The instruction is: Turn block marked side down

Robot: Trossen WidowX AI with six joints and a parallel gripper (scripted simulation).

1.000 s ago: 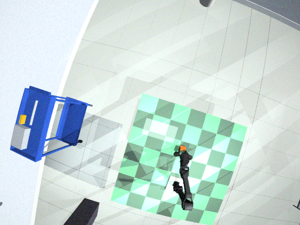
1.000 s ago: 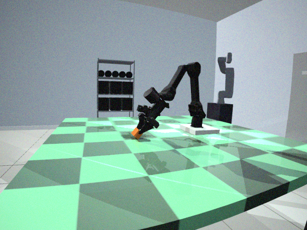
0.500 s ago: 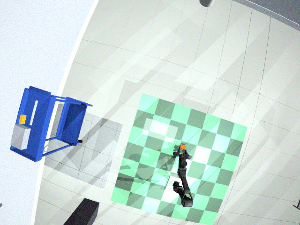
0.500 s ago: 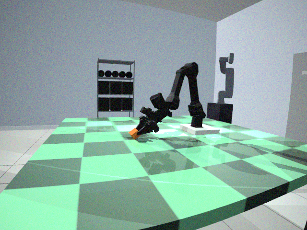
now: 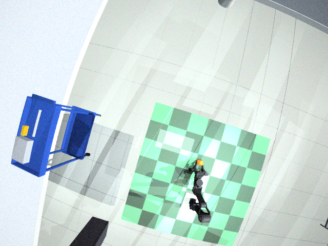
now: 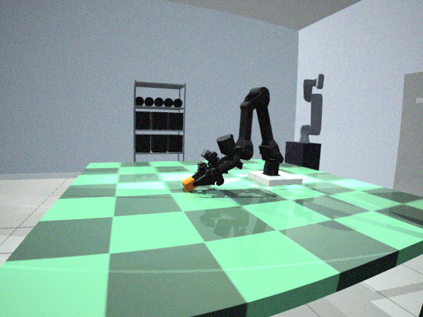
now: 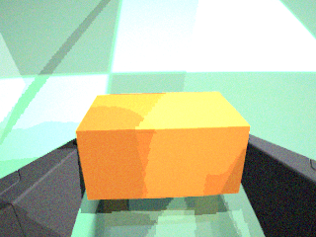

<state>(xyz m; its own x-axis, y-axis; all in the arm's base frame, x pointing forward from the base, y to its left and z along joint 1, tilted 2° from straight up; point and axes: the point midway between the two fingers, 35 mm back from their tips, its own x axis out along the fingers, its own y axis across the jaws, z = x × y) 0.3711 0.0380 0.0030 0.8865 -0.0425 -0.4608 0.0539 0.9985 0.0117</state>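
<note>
Now: the block 1 cm below my gripper tip.
</note>
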